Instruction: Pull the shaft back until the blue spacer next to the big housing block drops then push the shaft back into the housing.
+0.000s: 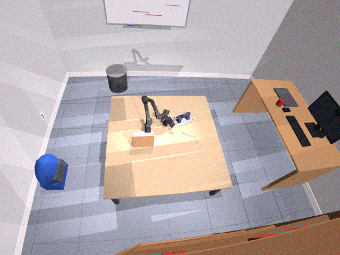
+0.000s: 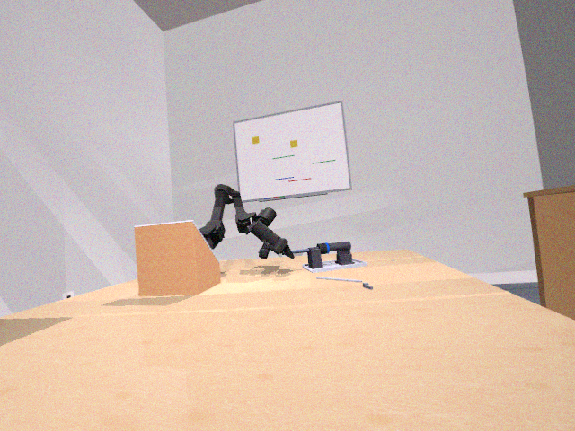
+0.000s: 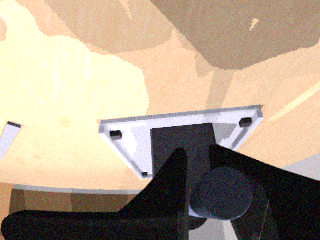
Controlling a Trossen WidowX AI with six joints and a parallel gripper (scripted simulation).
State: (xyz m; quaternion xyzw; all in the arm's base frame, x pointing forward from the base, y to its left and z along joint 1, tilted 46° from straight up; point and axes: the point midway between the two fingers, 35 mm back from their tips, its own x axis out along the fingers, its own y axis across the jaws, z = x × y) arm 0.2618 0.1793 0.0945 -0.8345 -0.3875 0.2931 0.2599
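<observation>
Right now the dark shaft is 50 mm ahead of my gripper tip, 30 mm to the left of it and 20 mm above it. The rest, counted from my gripper tip: small piece (280 mm ahead, 250 mm to the right, 50 mm below); blue spacer (130 mm ahead, 70 mm to the left, 20 mm above).
</observation>
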